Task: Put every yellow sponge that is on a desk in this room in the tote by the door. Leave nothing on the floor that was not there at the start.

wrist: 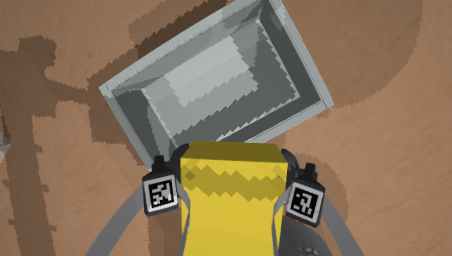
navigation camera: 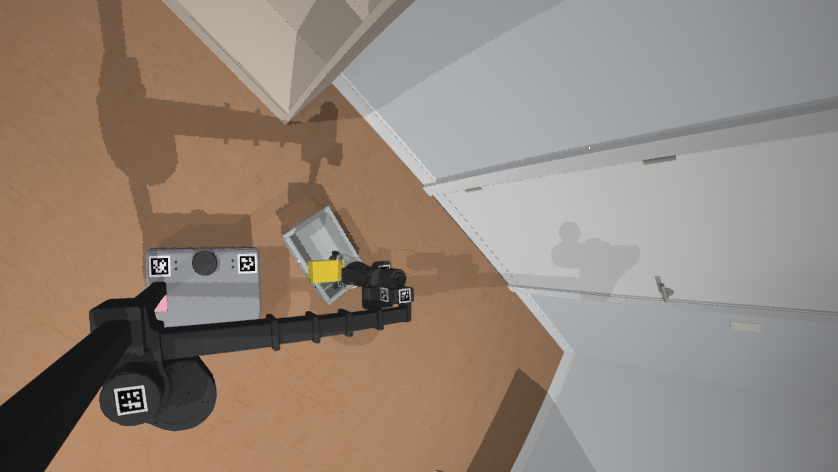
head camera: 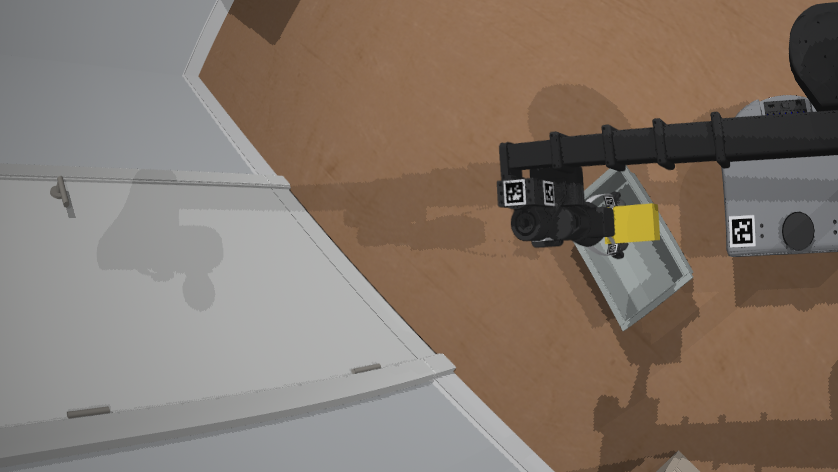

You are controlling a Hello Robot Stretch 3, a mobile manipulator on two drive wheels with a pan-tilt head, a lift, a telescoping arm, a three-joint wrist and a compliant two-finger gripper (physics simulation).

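Seen in the pictures: gripper, fingertip midpoint: (wrist: 234,164) (navigation camera: 333,269) (head camera: 620,225); robot's base, link origin: (navigation camera: 204,261) (head camera: 795,229).
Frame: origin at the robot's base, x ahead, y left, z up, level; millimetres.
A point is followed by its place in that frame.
Note:
My gripper (head camera: 614,227) {z 285, x -22, y -376 mm} (navigation camera: 338,270) {z 285, x -22, y -376 mm} (wrist: 234,164) {z 285, x -22, y -376 mm} is shut on a yellow sponge (head camera: 636,223) {z 329, x -22, y -329 mm} (navigation camera: 323,271) {z 329, x -22, y -327 mm} (wrist: 232,215) {z 330, x -23, y -359 mm}, a thick block held between both fingertips. The grey tote (head camera: 657,302) {z 120, x 135, y -343 mm} (navigation camera: 305,221) {z 120, x 136, y -338 mm} (wrist: 304,55) {z 120, x -112, y -486 mm} stands on the floor below. From above, the sponge overlaps one end of the tote and its long rim on the robot base's side. The height between them is hard to tell. In the wrist view the sponge hides the tote's near rim; the visible part of the tote's inside holds no sponge. No desk shows in these views.
The white door (head camera: 234,281) {z 474, x 69, y -1256 mm} (navigation camera: 527,216) {z 450, x 158, y -1151 mm} and grey walls stand beyond the tote. My base (head camera: 762,199) {z 160, x -61, y -79 mm} (navigation camera: 211,304) {z 160, x -122, y -14 mm} is on the tote's other side. My extended arm (head camera: 633,143) {z 639, x -105, y -230 mm} (navigation camera: 293,329) {z 641, x -99, y -148 mm} passes beside the tote. A beige shelf unit's corner (navigation camera: 285,116) {z 59, x 531, y -267 mm} stands near the wall.

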